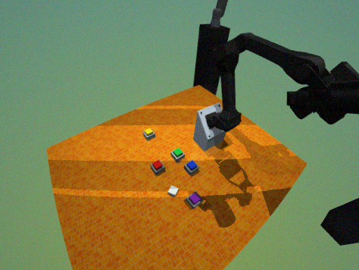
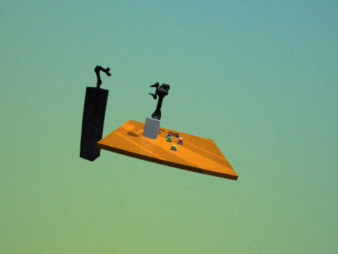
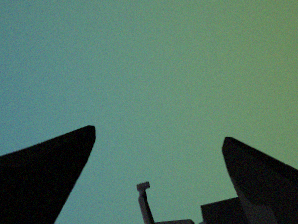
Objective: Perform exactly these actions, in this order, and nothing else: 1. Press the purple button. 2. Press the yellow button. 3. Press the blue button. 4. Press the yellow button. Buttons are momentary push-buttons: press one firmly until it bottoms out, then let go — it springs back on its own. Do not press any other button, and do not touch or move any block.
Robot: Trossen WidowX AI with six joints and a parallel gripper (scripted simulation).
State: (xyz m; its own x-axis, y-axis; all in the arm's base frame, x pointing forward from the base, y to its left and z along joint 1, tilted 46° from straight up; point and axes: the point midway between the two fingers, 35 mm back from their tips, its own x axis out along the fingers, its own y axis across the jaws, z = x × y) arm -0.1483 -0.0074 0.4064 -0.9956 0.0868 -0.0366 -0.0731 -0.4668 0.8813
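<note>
Right now the purple button is 43 cm ahead of my gripper tip, 6 cm to the right of it and 40 cm below it. Round my gripper tip: blue button 36 cm ahead, 19 cm to the right, 40 cm below; small white block 48 cm ahead, 14 cm to the right, 42 cm below; green button 37 cm ahead, 28 cm to the right, 40 cm below.
</note>
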